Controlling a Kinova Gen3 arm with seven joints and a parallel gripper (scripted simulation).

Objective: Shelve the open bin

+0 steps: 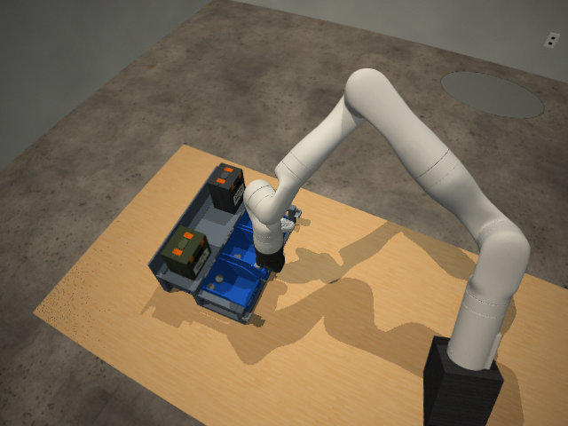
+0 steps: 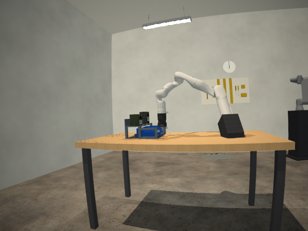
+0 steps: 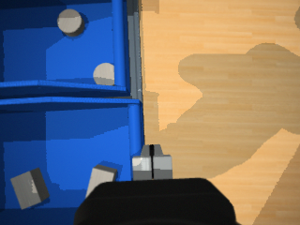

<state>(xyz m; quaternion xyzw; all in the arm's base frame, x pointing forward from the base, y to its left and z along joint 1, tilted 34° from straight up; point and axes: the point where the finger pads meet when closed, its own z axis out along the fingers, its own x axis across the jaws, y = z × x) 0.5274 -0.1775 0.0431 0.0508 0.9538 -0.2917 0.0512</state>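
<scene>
Right now my hand is 10 mm short of the shelf lip and 30 mm above it. Round my hand: green box (220 mm ahead, 90 mm to the left, 120 mm above); then black box (180 mm ahead, 140 mm to the right, 130 mm above).
</scene>
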